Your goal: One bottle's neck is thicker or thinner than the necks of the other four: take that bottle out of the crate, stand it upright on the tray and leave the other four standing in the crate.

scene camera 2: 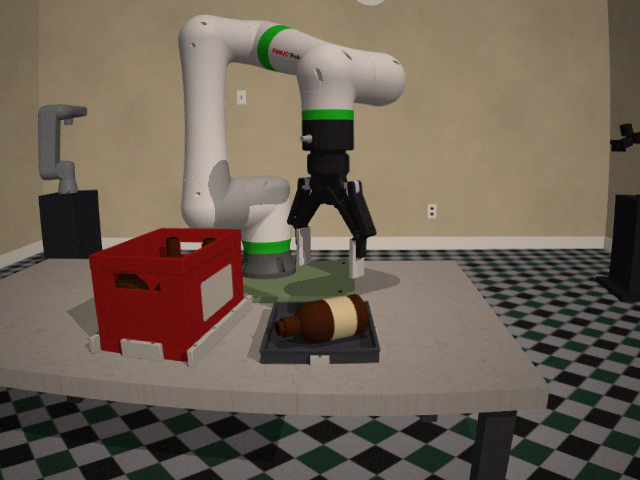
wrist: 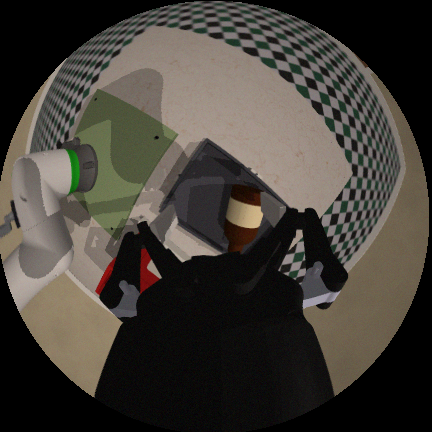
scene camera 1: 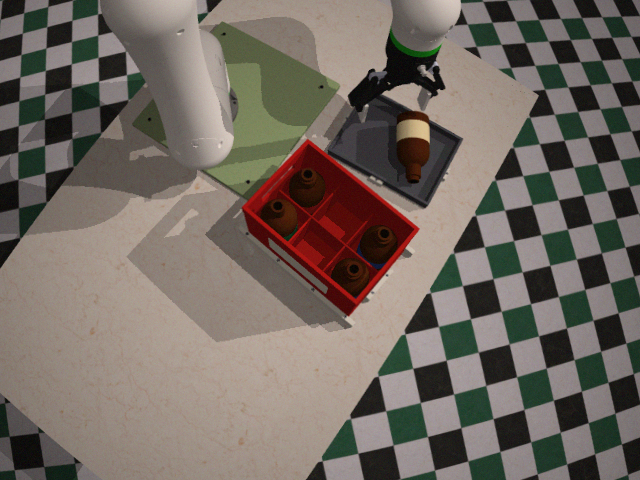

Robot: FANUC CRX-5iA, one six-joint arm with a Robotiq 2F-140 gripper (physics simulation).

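Frame: origin at the arm's base, x right, y ahead, z up, level; millimetres.
Where they show: gripper, fingertip midpoint: [scene camera 2: 329,269] [wrist: 217,206] [scene camera 1: 391,110]; arm's base, origin of the base link: [scene camera 2: 267,272] [wrist: 83,167].
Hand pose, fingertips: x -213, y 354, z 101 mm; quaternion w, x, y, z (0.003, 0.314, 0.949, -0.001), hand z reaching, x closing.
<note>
Things, the pixels of their top centre, and the offset from my fingertips.
- brown bottle with a cream label, middle of its top: [scene camera 2: 318,301] [wrist: 244,232] [scene camera 1: 416,142] dx +8, dy +80, dz -35 mm
- dark grey tray, middle of its top: [scene camera 2: 320,322] [wrist: 227,210] [scene camera 1: 397,143] dx +11, dy +42, dz -88 mm
- red crate, middle of its top: [scene camera 1: 331,218] [scene camera 2: 170,241] [wrist: 147,315] dx +288, dy +58, dz +61 mm
A brown bottle with a cream label [scene camera 1: 413,133] [scene camera 2: 343,316] [wrist: 244,215] lies on its side on the dark grey tray [scene camera 1: 361,139] [scene camera 2: 289,356] [wrist: 204,200]. Its neck points left in scene camera 2. My gripper [scene camera 1: 393,106] [scene camera 2: 330,256] [wrist: 217,206] is open and empty, fingers pointing down, above and behind the bottle's base end. The red crate [scene camera 1: 356,193] [scene camera 2: 144,320] [wrist: 149,282] holds two upright bottles [scene camera 1: 308,188] [scene camera 1: 279,218] at one end and two more [scene camera 1: 378,245] [scene camera 1: 351,277] at the other. Its two middle compartments are empty.
The green base plate [scene camera 1: 279,139] [scene camera 2: 310,289] [wrist: 145,160] lies beside the crate and tray, under the arm's base. Light locating blocks [scene camera 2: 142,348] [scene camera 2: 319,360] stand against the crate and tray. The table edge [scene camera 2: 413,400] runs close in front of the tray.
</note>
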